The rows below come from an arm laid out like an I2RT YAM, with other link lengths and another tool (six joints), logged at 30 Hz.
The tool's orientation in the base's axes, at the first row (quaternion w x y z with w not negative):
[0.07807, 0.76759, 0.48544, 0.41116]
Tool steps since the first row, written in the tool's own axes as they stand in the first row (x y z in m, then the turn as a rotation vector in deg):
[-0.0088, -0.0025, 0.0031, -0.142, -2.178, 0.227]
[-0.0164, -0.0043, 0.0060, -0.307, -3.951, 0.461]
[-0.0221, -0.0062, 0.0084, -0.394, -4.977, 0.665]
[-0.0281, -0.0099, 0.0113, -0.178, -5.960, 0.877]
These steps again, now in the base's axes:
[-0.0012, -0.0050, -0.0082, -1.350, 1.073, -1.357]
[-0.0018, -0.0094, -0.0152, -2.423, 1.921, -2.521]
[-0.0025, -0.0123, -0.0210, -2.994, 2.437, -3.234]
[-0.0041, -0.0145, -0.0281, -3.473, 3.179, -3.762]

